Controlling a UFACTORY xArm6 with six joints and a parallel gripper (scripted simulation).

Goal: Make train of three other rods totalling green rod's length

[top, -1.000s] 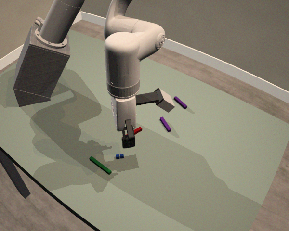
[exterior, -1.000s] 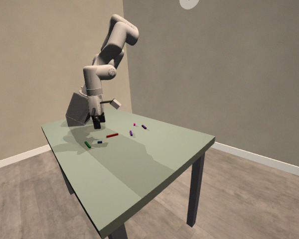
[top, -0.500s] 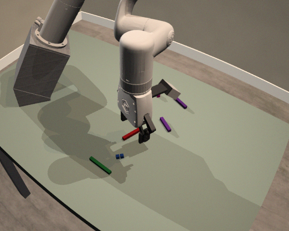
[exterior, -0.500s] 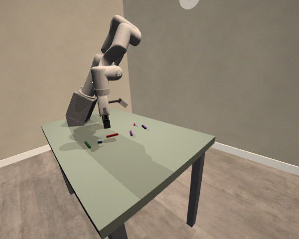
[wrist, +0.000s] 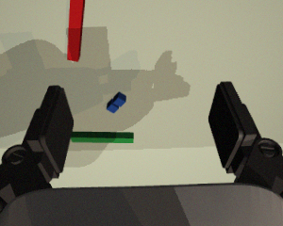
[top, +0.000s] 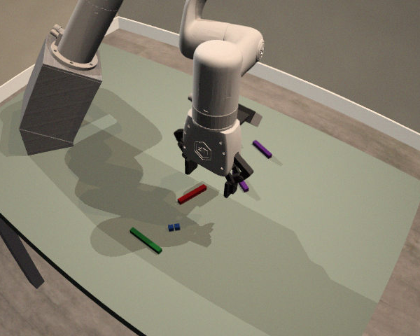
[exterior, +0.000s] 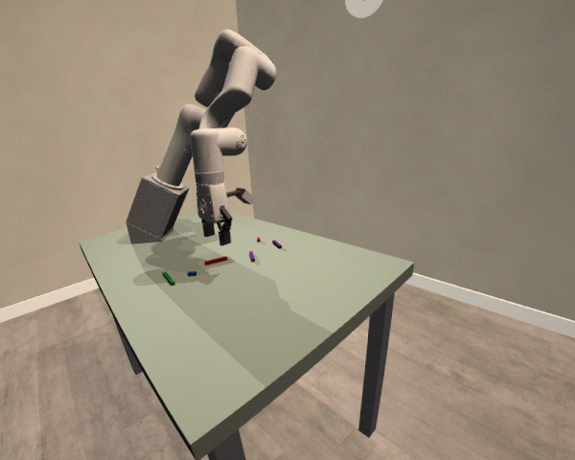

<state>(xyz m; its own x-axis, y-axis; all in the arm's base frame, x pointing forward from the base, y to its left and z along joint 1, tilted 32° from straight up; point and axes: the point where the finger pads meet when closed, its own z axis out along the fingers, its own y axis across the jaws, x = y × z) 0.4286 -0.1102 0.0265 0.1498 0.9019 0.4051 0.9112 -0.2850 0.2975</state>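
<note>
Right now the purple rod is 10 cm to the left of my hand, 10 cm below it and 2 cm ahead of it. From my hand the other things lie so: red rod (10 cm below, 5 cm behind, 2 cm to the left); green rod (13 cm to the right, 10 cm below, 7 cm behind); magenta rod (22 cm to the left, 10 cm below, 6 cm behind).
</note>
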